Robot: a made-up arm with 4 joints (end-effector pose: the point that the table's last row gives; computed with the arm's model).
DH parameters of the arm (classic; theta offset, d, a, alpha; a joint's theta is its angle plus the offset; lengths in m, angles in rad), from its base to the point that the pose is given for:
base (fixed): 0 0.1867 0 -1.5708
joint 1: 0 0.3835 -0.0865 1.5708
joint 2: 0 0.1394 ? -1.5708
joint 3: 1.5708 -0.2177 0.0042 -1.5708
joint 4: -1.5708 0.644 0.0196 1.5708
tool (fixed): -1.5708 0.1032 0 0
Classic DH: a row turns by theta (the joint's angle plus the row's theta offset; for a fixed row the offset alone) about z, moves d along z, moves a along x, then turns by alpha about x.
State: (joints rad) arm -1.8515 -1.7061 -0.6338 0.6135
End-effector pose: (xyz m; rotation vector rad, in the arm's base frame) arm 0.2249 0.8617 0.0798 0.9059 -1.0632 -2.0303
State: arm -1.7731 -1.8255 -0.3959 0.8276
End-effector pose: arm 0.0766 0.9166 0.1203 0.8487 -0.6128 -1.9086
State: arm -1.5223 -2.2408 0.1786 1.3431
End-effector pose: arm -0.2458 0.8746 0.3576 0.7111 0.3522 -1.4179
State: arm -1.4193 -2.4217 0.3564 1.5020
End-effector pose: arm -0.3106 0.8069 0.4611 0.7158 0.6031 -1.2249
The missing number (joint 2, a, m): 0.0965
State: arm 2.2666 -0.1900 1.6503 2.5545
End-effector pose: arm 0.6532 0.2010 -0.2627 -1.0187 -1.0225 -2.4782
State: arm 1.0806 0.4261 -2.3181 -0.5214
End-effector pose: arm -0.1433 0.3459 -0.3892 0.9031 -1.2284 0.2656
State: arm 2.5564 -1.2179 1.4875 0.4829
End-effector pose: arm 0.5916 0.2175 -0.3662 0.4955 -2.0945 0.7567
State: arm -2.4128 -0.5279 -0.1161 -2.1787
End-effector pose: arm 0.5169 0.3834 -0.2989 -1.1039 1.5620 -2.2972
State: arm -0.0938 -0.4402 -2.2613 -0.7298
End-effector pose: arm 0.2339 -0.0502 -0.2048 -0.1174 -2.2038 0.5675
